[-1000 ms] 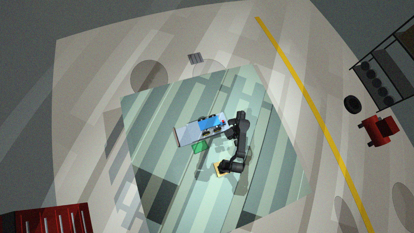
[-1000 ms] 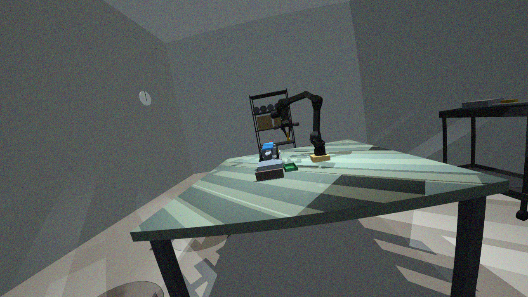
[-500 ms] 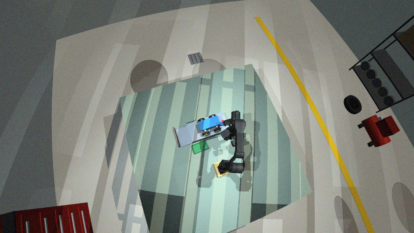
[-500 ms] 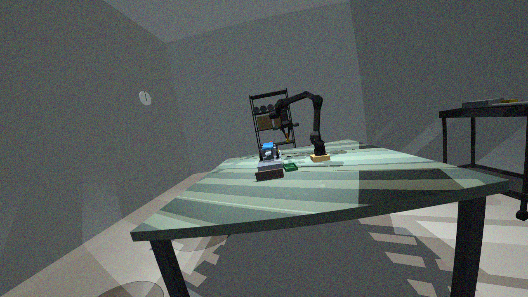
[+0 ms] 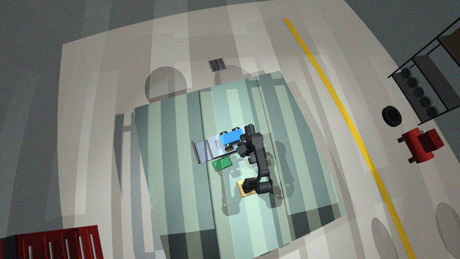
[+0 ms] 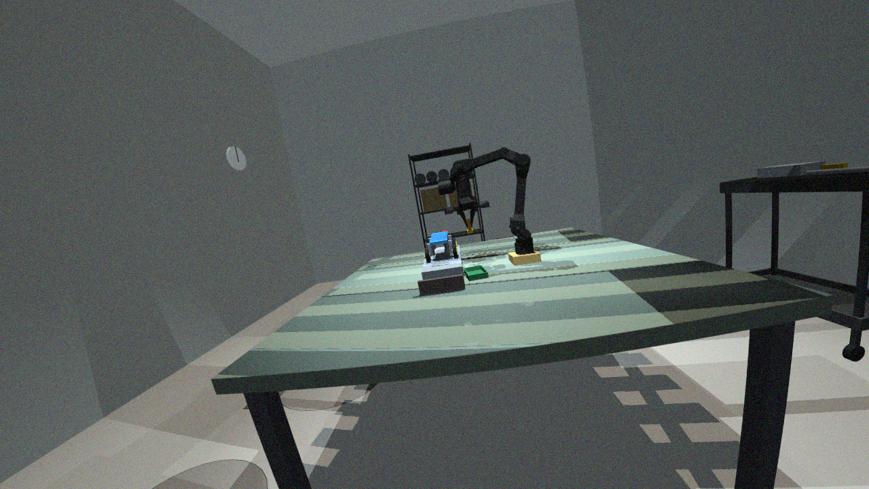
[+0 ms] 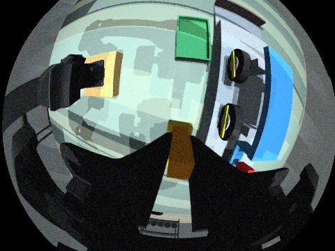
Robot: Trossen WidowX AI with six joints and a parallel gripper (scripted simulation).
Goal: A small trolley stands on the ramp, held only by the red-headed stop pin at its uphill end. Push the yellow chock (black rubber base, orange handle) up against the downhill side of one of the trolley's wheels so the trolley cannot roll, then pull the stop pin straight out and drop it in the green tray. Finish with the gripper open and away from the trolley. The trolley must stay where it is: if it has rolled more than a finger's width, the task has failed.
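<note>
My gripper tip is 110 mm short of the red-headed stop pin, 60 mm to the left of it and 40 mm above it. From my gripper tip the other things lie so: blue trolley: 130 mm ahead, 50 mm below, 40 mm to the left; then yellow chock: 20 mm to the right, 10 mm below; then grey ramp: 130 mm ahead, 120 mm below, 50 mm to the left.
</note>
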